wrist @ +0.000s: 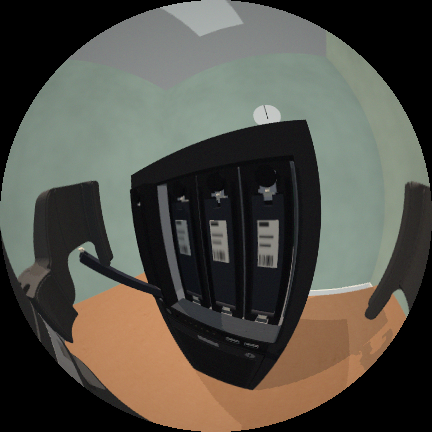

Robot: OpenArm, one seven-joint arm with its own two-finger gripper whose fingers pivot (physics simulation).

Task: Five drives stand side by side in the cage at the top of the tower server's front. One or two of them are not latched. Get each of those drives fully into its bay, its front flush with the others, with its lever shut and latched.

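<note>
The tower server [312,210] stands ahead in the wrist view, its drive cage at the top. Three upright drives [182,237] [219,240] [268,242] with white labels show in the cage, their levers lying along their fronts; latching cannot be told. At the cage's left side, one long dark lever [120,276] sticks out from low down, swung open toward the left finger; its pale tip is beside that finger. The drives at the left are dark and partly hidden, so their depth is unclear. My gripper [210,244] is open and empty, its fingers wide apart in front of the server.
The cage's raised dark surround [225,145] frames the bays. A ledge [225,322] runs under the drives, with small ports and a button below it. The orange-brown surface [125,340] extends around the server's base. A round white clock [266,114] is on the green wall behind.
</note>
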